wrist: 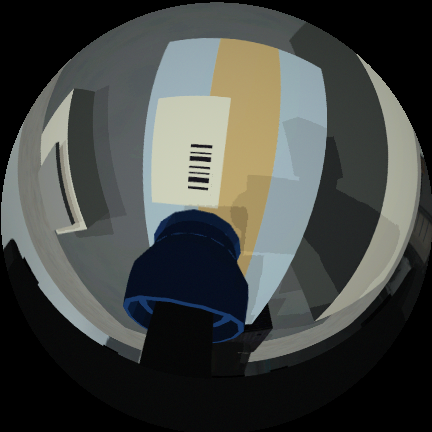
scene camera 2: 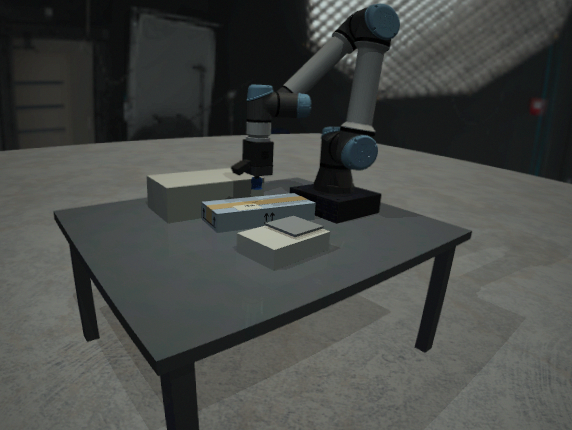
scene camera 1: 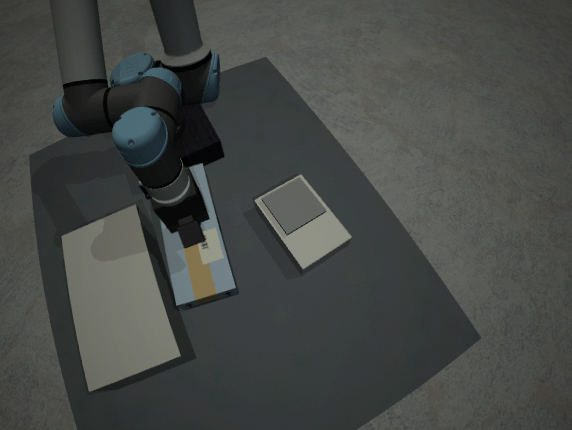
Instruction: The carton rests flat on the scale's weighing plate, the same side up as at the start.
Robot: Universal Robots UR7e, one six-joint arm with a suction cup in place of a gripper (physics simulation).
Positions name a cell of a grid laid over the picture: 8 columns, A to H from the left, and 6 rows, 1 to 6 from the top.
Scene:
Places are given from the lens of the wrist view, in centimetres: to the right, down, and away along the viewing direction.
my suction cup (wrist: D4): 0, 1, 3
scale (wrist: B3): -18, -4, 10
The marked spots on the scale and my suction cup are 19 cm apart.

